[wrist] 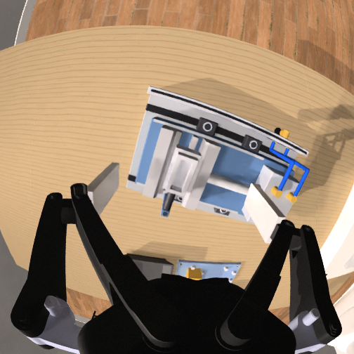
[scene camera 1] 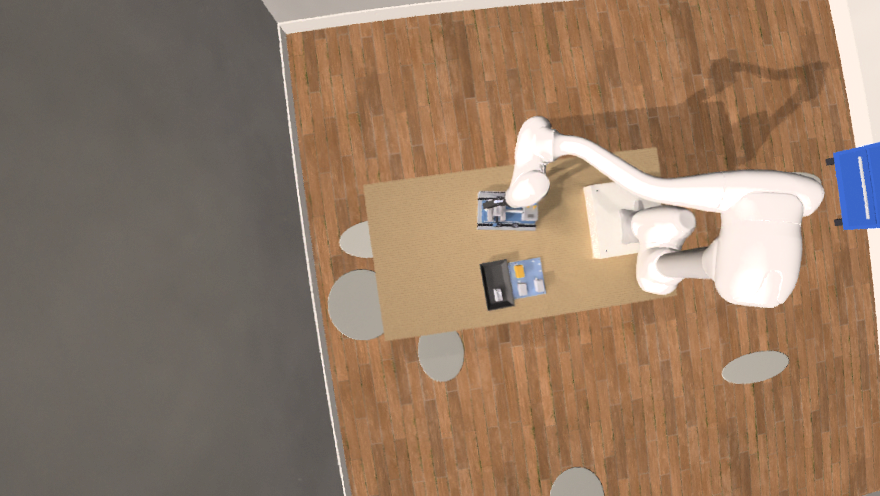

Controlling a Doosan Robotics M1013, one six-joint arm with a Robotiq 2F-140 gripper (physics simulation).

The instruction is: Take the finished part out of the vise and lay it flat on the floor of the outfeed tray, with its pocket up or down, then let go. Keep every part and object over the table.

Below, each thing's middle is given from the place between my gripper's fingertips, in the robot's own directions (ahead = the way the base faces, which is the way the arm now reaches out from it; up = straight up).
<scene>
Now: the vise (wrist: 240,166) 7 cm behind my hand, 1 cm to the left of it and 12 cm below it. Round my hand: grey machine base (wrist: 154,100): 7 cm behind, 1 cm to the left, 15 cm below.
</scene>
